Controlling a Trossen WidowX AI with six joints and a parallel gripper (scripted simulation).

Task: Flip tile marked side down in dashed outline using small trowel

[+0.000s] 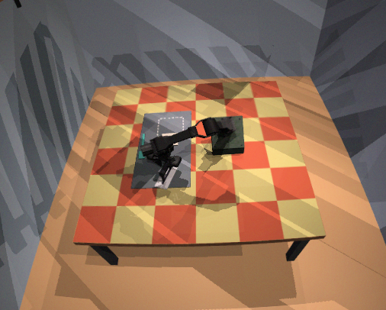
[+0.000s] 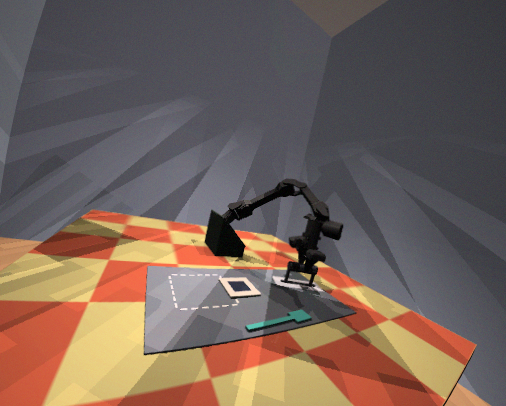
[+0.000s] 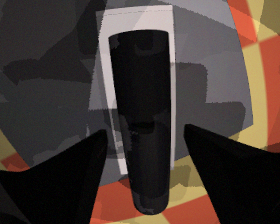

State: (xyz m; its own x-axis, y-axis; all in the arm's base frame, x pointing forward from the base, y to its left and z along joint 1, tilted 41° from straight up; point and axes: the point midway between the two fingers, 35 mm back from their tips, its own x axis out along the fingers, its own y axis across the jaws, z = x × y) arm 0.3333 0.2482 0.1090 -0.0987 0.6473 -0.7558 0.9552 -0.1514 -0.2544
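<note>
My gripper tip is 22 cm to the left of the grey mat, 8 cm above it and 6 cm short of it. The rest, counted from my gripper tip: teal trowel 19 cm to the right, 19 cm ahead, 6 cm below; then tile 27 cm to the right, 6 cm below, 3 cm ahead.
</note>
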